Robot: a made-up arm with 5 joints. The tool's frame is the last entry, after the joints.
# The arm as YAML. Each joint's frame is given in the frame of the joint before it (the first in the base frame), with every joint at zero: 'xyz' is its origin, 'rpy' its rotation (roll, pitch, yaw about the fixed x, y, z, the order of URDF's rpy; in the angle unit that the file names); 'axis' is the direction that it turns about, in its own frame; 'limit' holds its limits. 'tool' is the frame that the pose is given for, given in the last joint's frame.
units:
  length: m
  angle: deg
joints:
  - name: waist
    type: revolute
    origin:
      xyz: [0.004, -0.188, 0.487]
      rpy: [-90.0, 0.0, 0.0]
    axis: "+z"
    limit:
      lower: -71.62
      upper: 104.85
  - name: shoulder
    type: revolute
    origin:
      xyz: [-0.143, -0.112, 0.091]
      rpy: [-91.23, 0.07, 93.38]
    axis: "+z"
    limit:
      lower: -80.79
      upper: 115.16
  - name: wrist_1
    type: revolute
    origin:
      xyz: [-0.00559, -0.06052, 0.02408]
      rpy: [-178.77, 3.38, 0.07]
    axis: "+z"
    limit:
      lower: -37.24
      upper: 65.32
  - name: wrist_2
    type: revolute
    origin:
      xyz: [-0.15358, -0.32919, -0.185]
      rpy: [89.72, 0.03, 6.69]
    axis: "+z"
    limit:
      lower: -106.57
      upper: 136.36
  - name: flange
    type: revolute
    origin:
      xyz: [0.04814, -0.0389, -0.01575]
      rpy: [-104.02, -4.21, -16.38]
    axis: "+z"
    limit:
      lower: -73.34
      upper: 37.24
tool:
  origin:
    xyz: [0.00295, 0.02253, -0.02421]
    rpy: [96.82, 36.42, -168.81]
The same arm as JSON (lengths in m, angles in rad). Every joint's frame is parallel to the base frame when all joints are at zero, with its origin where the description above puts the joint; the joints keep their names.
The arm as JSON. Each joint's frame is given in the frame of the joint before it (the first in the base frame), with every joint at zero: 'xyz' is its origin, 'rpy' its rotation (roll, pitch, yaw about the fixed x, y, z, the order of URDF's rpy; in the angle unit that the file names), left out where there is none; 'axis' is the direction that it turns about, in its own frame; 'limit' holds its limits. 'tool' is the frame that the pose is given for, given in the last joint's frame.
{"units": {"length": "m", "angle": "rad"}, "joints": [
  {"name": "waist", "type": "revolute", "origin": {"xyz": [0.004, -0.188, 0.487]}, "axis": [0.0, 1.0, 0.0], "limit": {"lower": -1.25, "upper": 1.83}},
  {"name": "shoulder", "type": "revolute", "origin": {"xyz": [-0.143, 0.091, 0.112]}, "axis": [-0.998026, -0.021501, 0.059002], "limit": {"lower": -1.4101, "upper": 2.0099}},
  {"name": "wrist_1", "type": "revolute", "origin": {"xyz": [-0.025, 0.06, 0.007]}, "axis": [1.0, 0.0001, 0.0], "limit": {"lower": -0.65, "upper": 1.14}},
  {"name": "wrist_2", "type": "revolute", "origin": {"xyz": [-0.185, -0.329, 0.154]}, "axis": [0.005, -0.993318, -0.115302], "limit": {"lower": -1.86, "upper": 2.3799}},
  {"name": "flange", "type": "revolute", "origin": {"xyz": [-0.039, 0.021, -0.046]}, "axis": [0.924434, 0.27821, -0.260809], "limit": {"lower": -1.28, "upper": 0.65}}
], "tool": {"origin": {"xyz": [-0.029, 0.015, 0.006], "rpy": [0.9681, -1.1071, -2.2661]}}}

